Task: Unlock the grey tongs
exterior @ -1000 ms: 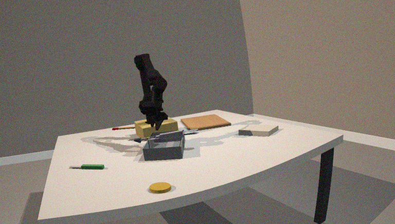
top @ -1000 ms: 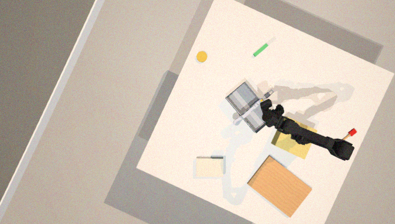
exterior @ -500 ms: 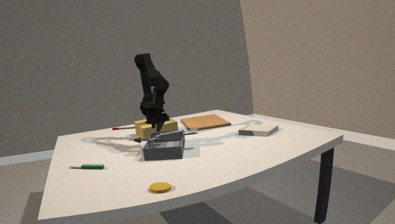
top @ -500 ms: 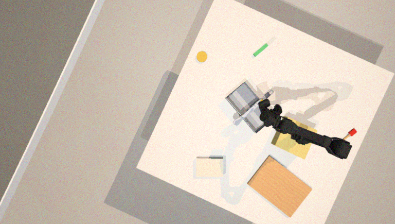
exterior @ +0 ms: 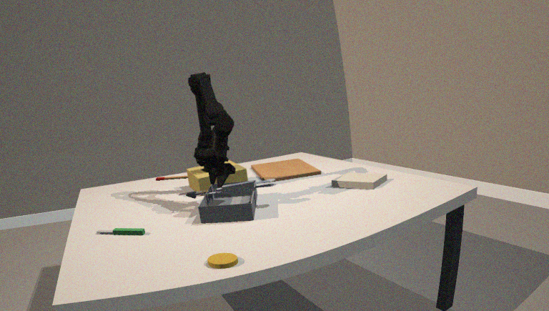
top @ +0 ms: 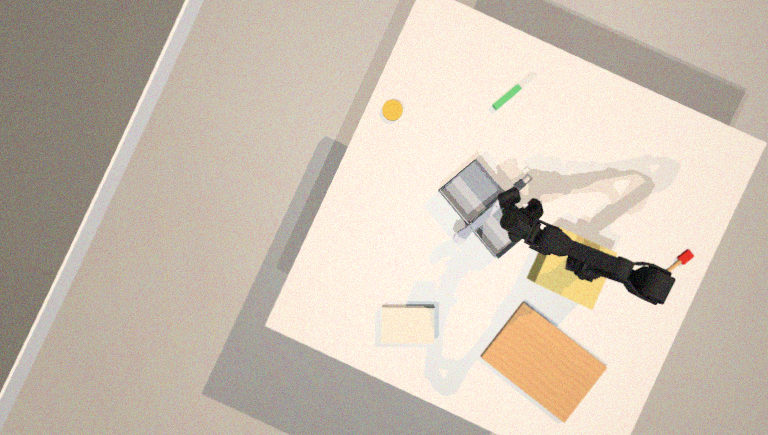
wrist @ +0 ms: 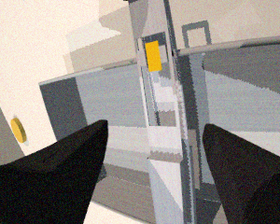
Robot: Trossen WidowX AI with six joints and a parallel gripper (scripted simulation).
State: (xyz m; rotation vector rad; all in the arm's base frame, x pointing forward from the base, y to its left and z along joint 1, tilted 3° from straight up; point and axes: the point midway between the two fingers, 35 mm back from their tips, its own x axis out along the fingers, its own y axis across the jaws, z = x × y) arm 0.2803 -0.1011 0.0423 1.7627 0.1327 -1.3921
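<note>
The yellow lock piece is 2 cm behind my gripper tip, 3 cm to the right of it and 1 cm below it. Also, from my gripper tip: grey roasting tin 3 cm ahead, 3 cm to the left, 5 cm below; yellow disc 43 cm ahead, 20 cm to the right, 7 cm below; cream slab 17 cm ahead, 49 cm to the left, 6 cm below.
</note>
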